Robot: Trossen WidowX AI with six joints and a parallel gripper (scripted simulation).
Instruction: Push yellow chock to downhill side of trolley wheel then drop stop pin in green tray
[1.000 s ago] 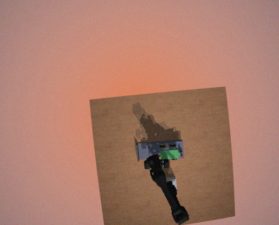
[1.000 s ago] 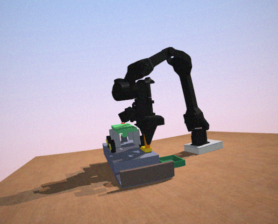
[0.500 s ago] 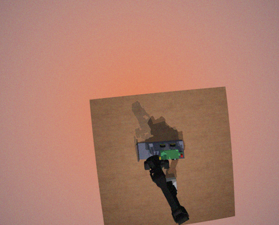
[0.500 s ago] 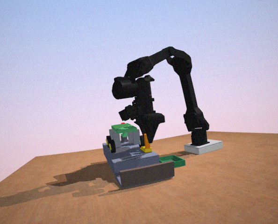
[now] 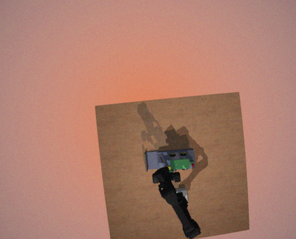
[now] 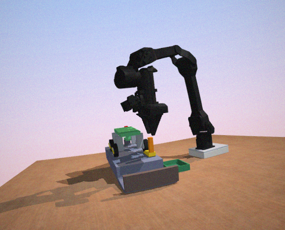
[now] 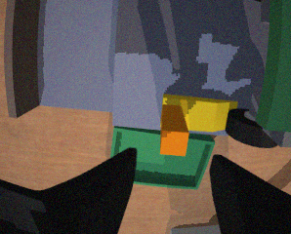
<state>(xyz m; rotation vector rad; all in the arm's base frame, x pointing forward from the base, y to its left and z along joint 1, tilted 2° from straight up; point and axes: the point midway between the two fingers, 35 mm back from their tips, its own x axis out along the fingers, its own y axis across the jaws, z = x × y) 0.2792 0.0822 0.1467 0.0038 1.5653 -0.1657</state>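
The yellow chock lies 3 cm to the right of my gripper tip and 5 cm below it. Also, from my gripper tip: dark end wall 7 cm ahead, 14 cm to the left, 10 cm below; grey ramp 5 cm ahead, 11 cm to the right, 9 cm below; trolley 5 cm ahead, 12 cm to the right, 2 cm below.
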